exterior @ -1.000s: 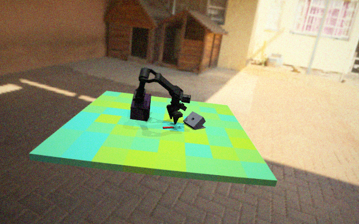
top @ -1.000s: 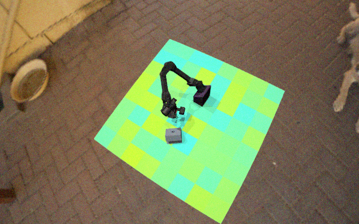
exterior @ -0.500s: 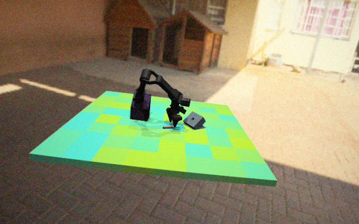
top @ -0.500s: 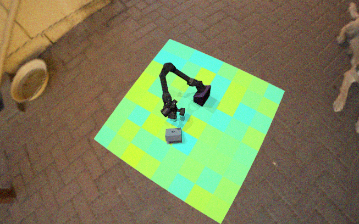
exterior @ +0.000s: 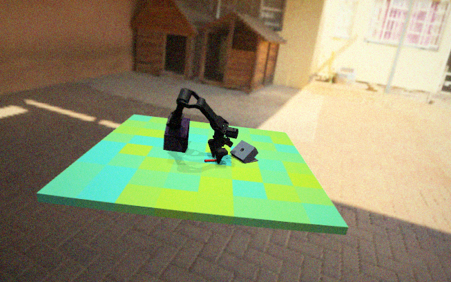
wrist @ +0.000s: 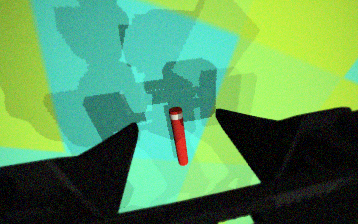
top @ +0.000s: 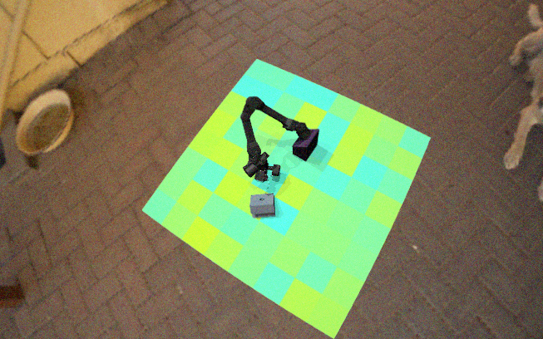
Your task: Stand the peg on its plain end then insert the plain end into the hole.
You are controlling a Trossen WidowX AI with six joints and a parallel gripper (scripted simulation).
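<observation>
Now: the red peg 1 cm behind my gripper tip. Round my gripper tip: grey sloped panel 17 cm ahead, 9 cm to the left, 3 cm above.
</observation>
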